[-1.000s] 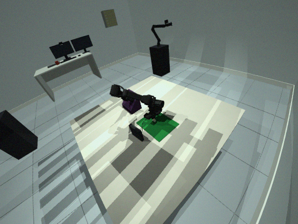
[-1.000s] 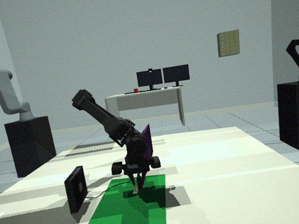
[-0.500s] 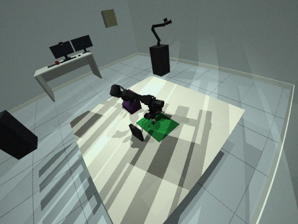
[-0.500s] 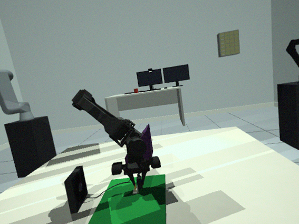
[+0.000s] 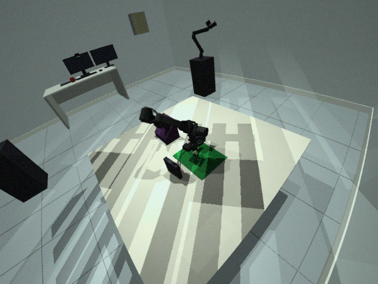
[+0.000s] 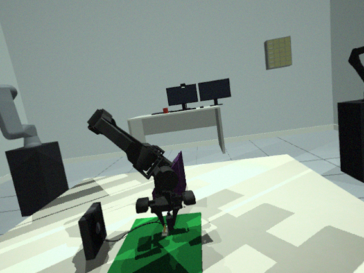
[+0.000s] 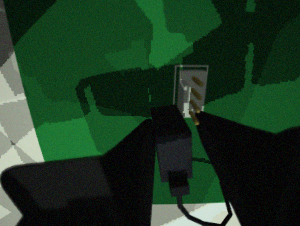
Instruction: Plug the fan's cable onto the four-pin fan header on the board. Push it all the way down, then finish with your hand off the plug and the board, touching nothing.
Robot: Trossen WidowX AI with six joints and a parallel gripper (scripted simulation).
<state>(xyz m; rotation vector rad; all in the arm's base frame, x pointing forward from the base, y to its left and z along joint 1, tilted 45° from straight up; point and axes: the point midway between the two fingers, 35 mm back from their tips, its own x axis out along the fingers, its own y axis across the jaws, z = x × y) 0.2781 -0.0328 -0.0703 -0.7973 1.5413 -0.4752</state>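
Right now the black fan plug is 10 mm behind my gripper tip and 10 mm above it. Round my gripper tip: green board 60 mm ahead, 20 mm to the right, 30 mm below; black fan 50 mm ahead, 210 mm to the right, 40 mm above; pale header 20 mm ahead, 10 mm to the right, 20 mm below.
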